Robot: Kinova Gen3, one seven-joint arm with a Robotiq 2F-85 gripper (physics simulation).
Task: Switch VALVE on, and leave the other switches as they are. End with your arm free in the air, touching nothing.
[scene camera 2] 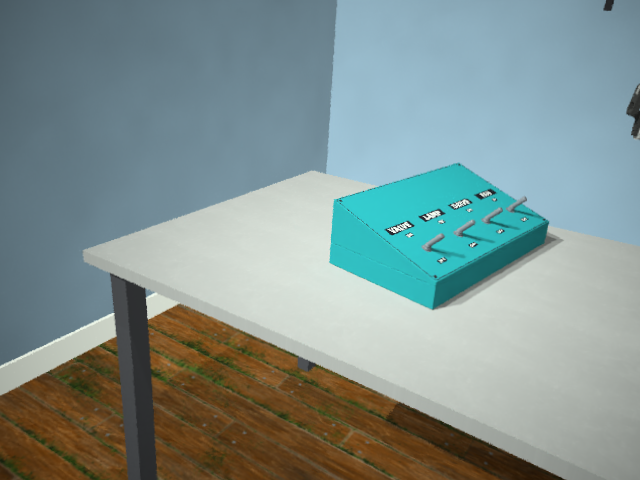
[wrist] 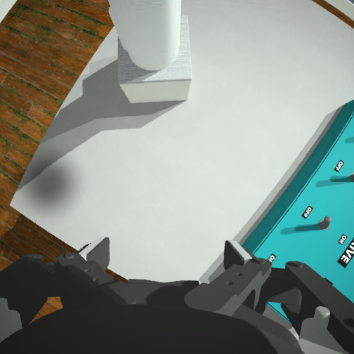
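Observation:
The teal switch panel (scene camera 2: 398,193) (wrist: 345,210) stands on the table, its face sloping down to a low front edge. In the scene view the VALVE lever (scene camera 2: 433,242) is the leftmost of the row, below the VALVE label (scene camera 2: 400,228). It seems to lean toward the low OFF side, like the LAMP lever (scene camera 2: 464,227), the DRIVE lever (scene camera 2: 492,215) (wrist: 325,222) and the far lever (scene camera 2: 516,204). The VALVE lever does not show in the wrist view. My gripper (wrist: 166,251) is open and empty, above the table and apart from the levers. In the scene view part of it shows at the right edge.
The table (scene camera 2: 248,258) (wrist: 210,165) has its left corner toward the scene camera. In the wrist view the white arm base (wrist: 152,35) stands on a pale block (wrist: 157,92) at the top. Blue walls (scene camera 2: 465,77) rise behind the table.

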